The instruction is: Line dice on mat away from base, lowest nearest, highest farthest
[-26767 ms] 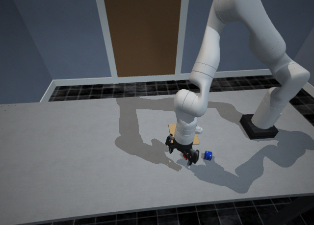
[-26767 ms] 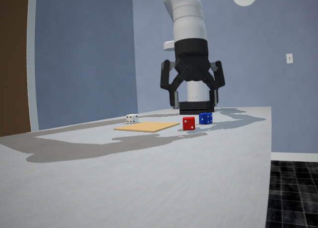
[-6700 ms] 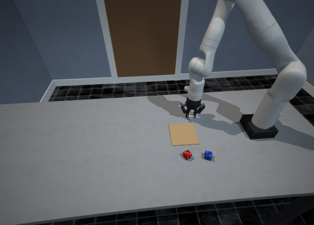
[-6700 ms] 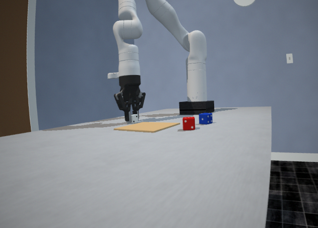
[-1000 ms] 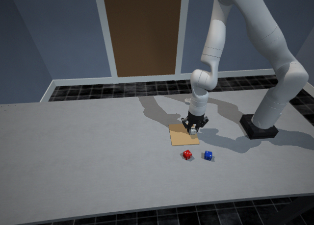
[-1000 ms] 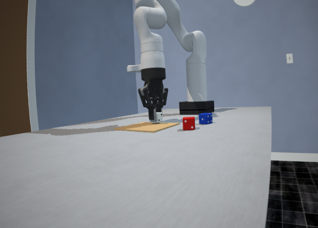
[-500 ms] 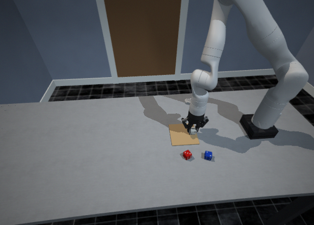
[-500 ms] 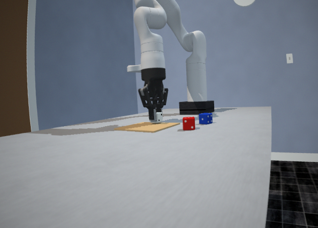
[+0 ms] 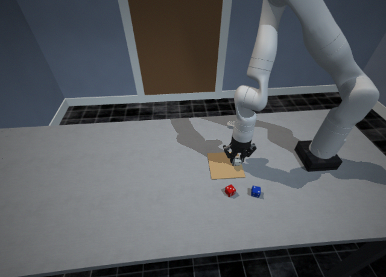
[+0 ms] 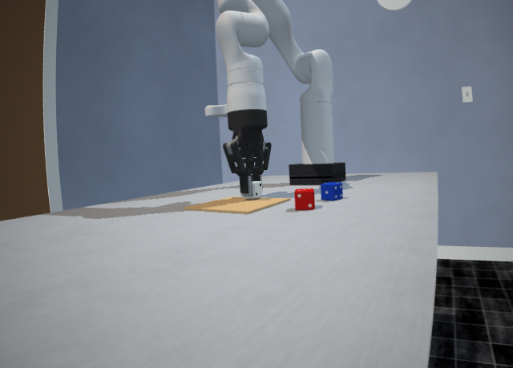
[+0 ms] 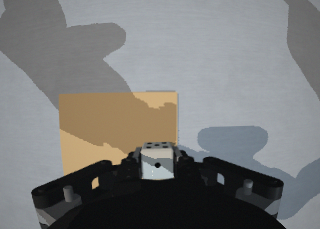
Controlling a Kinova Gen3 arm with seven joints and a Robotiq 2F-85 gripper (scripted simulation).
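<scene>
The white die is 1 cm below my hand. Round my hand: tan mat: 5 cm ahead, 3 cm below; blue die: 5 cm behind, 14 cm to the left, 2 cm below; red die: 5 cm ahead, 14 cm to the left, 2 cm below.
</scene>
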